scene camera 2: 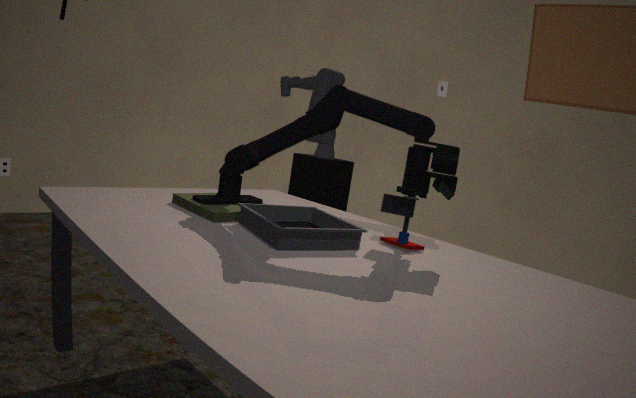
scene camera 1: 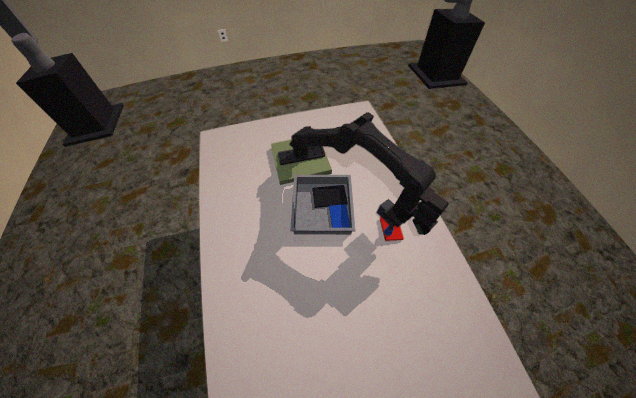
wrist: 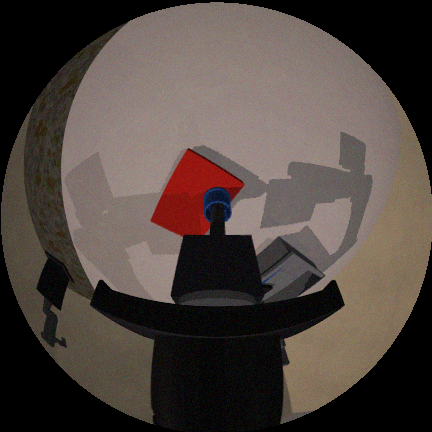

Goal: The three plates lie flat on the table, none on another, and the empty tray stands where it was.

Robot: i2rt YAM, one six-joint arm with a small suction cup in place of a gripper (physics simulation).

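Places are measured from the arm's base along level axes (x down, y right, z back), in millimetres.
Pixels of known places: hand, tool point: [scene camera 2: 401, 246] [scene camera 1: 387, 233] [wrist: 217, 194]; arm's base, link origin: [scene camera 2: 228, 201] [scene camera 1: 301, 155].
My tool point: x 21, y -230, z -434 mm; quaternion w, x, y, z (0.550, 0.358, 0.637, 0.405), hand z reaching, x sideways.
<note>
Ahead of a thing's pixels: the offset from my tool point to its middle. Level surfaces: height alone.
A red plate {dy -24, dx -3, dz +16 mm} [scene camera 1: 394, 234] [scene camera 2: 391, 241] [wrist: 181, 201] is on the white table {dx +7 mm} [scene camera 1: 309, 334] to the right of the grey tray {dy +201, dx -18, dz +169 mm} [scene camera 1: 322, 177] [scene camera 2: 309, 240] [wrist: 289, 264]. My gripper, a blue suction cup [scene camera 1: 389, 230] [scene camera 2: 403, 238] [wrist: 217, 203], presses on the red plate near one corner and holds it. The plate is at table height or barely above it; I cannot tell which. A black plate {dy +162, dx -1, dz +209 mm} [scene camera 1: 330, 195] and a blue plate {dy +150, dx -2, dz +110 mm} [scene camera 1: 338, 215] lie inside the tray, side by side along its right part.
The arm's green base pad [scene camera 1: 301, 170] [scene camera 2: 210, 211] touches the tray's back edge. The table's right edge is close beyond the red plate. Black pedestals [scene camera 1: 447, 43] [scene camera 1: 78, 103] stand on the carpet away from the table.
</note>
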